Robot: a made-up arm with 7 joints.
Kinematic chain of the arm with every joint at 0, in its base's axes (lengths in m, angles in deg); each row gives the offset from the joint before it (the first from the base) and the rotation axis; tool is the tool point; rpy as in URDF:
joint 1: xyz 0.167 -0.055 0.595 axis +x
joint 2: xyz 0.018 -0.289 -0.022 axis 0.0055 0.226 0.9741
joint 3: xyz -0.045 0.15 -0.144 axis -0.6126 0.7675 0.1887
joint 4: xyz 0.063 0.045 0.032 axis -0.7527 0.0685 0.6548
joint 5: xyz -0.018 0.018 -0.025 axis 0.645 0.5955 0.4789
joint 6: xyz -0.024 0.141 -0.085 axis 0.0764 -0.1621 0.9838
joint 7: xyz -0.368 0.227 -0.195 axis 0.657 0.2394 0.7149
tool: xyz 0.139 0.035 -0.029 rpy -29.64 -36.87 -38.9
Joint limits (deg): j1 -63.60..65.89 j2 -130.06..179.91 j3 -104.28..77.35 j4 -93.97..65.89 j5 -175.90..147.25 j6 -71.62..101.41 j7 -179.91..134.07
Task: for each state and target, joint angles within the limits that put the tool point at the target. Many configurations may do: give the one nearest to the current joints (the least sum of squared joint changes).
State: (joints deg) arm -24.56 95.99 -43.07 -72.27 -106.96 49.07 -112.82
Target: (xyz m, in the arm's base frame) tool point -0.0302 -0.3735 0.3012
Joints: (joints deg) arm -40.98 66.80 -45.99 -40.90 -128.17 31.13 -100.02
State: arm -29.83 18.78 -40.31 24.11 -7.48 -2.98 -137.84
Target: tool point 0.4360 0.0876 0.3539
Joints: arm -35.78 1.98 -84.88 14.39 -45.12 -10.17 -118.47
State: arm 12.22 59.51 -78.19 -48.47 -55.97 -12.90 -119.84
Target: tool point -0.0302 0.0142 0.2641
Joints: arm -22.98 59.72 -53.14 -21.95 -84.61 7.89 -108.87
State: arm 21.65 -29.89 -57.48 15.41 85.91 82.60 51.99
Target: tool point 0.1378 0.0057 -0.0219
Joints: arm 13.26 -33.13 -71.84 23.29 83.60 90.14 61.09
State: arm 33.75 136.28 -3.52 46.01 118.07 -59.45 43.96
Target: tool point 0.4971 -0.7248 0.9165
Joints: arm 14.44 162.63 -22.47 39.58 118.33 -48.86 44.26
